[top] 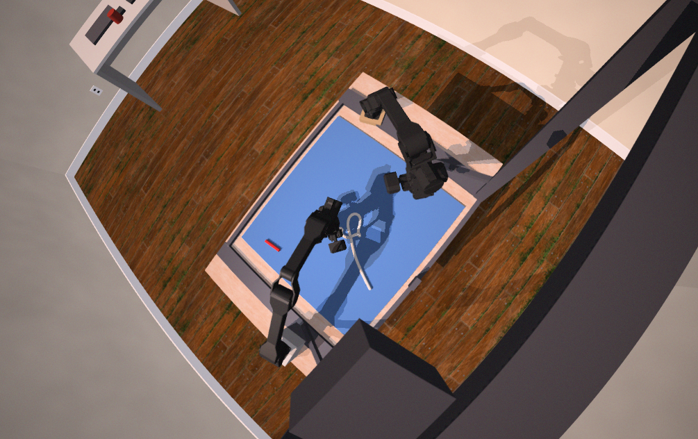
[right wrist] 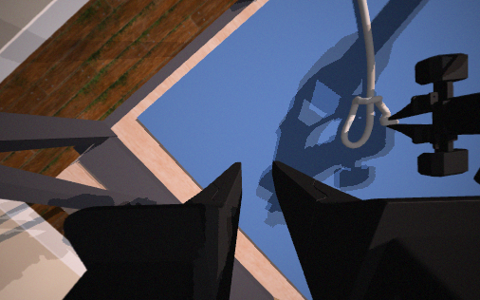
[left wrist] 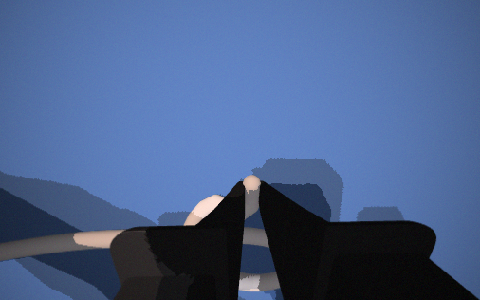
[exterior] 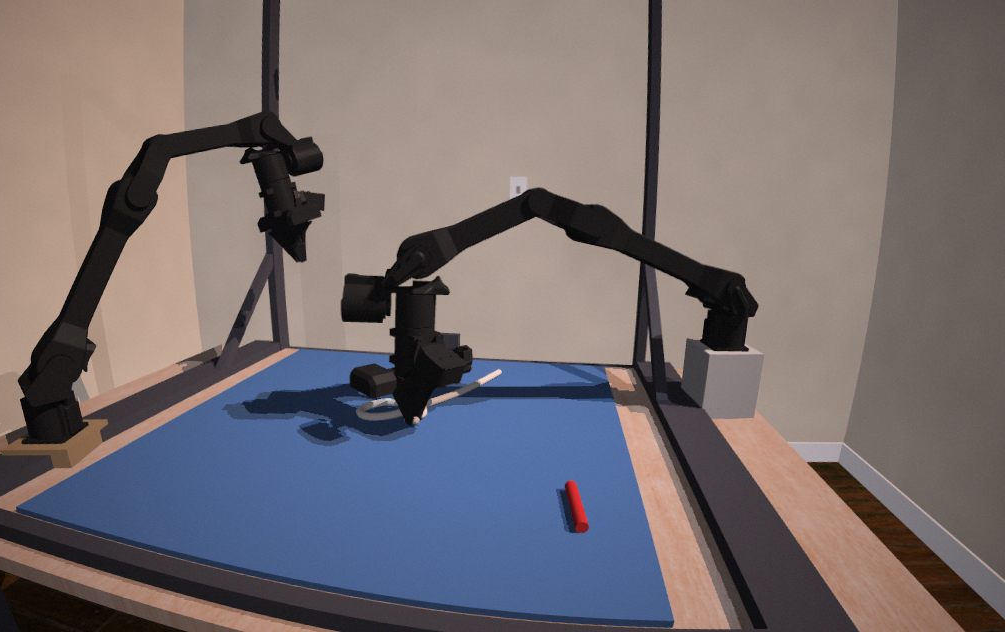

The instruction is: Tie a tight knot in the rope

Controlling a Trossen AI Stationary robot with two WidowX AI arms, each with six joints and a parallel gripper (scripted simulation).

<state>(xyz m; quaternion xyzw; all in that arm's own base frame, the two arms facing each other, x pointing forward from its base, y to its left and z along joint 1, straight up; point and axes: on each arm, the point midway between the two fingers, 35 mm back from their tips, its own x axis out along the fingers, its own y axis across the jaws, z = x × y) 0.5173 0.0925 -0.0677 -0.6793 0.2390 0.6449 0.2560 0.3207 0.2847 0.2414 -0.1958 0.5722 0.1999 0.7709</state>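
The blue mat is 20 mm behind my left hand, 30 mm to the right of it and 40 mm below it. Round my left hand: red cylinder (250 mm ahead, 160 mm to the left, 30 mm below).
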